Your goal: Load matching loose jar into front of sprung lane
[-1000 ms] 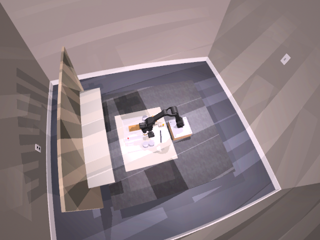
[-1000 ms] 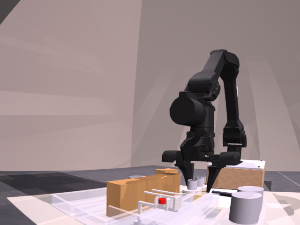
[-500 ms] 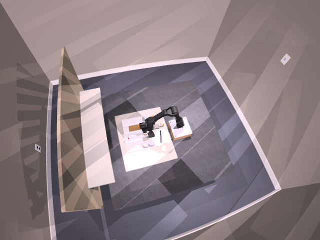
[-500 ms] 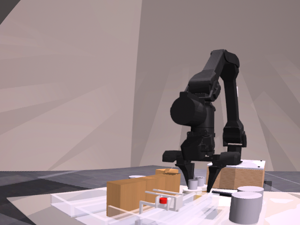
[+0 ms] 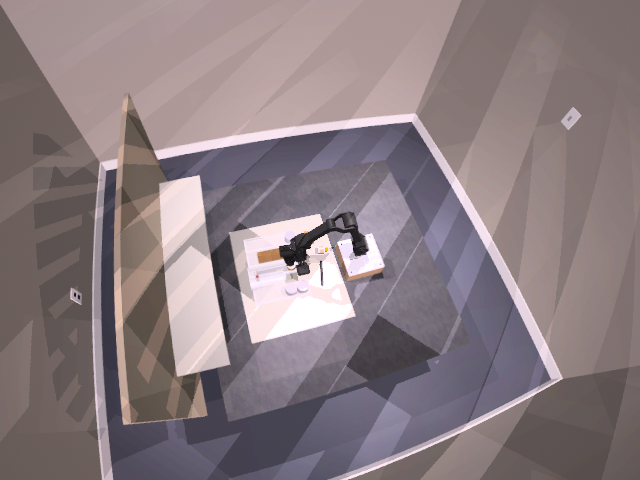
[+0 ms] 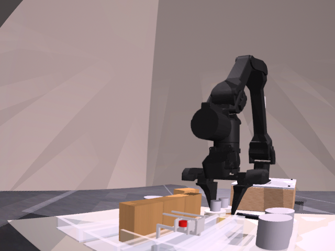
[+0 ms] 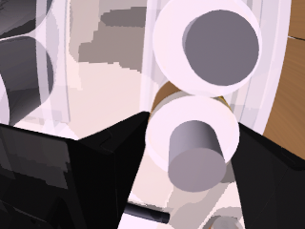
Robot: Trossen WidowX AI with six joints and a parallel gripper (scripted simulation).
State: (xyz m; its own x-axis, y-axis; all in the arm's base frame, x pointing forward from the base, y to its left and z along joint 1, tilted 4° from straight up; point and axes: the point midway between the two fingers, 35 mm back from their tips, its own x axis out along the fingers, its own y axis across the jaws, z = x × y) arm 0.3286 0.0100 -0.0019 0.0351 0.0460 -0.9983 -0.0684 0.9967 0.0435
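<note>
Right now the black pen is 11 cm behind my gripper tip, 6 cm to the left of it and 3 cm below it. From my gripper tip the other things lie so: red button: 23 cm ahead, 5 cm to the left, 4 cm above.
</note>
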